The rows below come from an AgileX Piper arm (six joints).
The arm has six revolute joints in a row. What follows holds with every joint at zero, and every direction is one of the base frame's. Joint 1 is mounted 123.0 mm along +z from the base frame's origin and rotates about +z. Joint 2 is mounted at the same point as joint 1 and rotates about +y. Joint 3 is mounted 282.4 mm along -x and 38.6 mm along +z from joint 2 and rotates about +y. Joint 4 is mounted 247.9 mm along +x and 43.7 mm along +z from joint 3 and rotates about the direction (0.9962, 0, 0.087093). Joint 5 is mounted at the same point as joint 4 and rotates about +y. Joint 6 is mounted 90.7 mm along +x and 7.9 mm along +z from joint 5 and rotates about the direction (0.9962, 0, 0.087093). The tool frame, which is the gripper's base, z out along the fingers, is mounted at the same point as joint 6; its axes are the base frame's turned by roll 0.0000, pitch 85.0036 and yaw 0.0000 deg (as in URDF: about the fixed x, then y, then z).
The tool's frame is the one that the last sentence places.
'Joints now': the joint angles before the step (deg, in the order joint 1, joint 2, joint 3, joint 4, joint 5, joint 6). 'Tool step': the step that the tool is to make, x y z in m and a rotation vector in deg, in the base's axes. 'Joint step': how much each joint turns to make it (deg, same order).
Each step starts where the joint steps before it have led.
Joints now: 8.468, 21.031, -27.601, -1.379, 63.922, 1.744
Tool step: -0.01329, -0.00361, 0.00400, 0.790, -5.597, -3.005
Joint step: -3.043, -5.598, -0.001, 0.116, -0.052, -0.008
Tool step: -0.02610, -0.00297, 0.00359, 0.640, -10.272, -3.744
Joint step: -3.747, -10.404, 0.002, -0.003, 0.112, 0.006
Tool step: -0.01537, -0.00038, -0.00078, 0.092, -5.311, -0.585
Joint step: -0.600, -5.889, -0.002, -0.003, 0.578, -0.048
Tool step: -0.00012, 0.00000, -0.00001, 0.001, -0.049, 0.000
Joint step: -0.001, -0.049, 0.001, 0.001, -0.001, -0.001
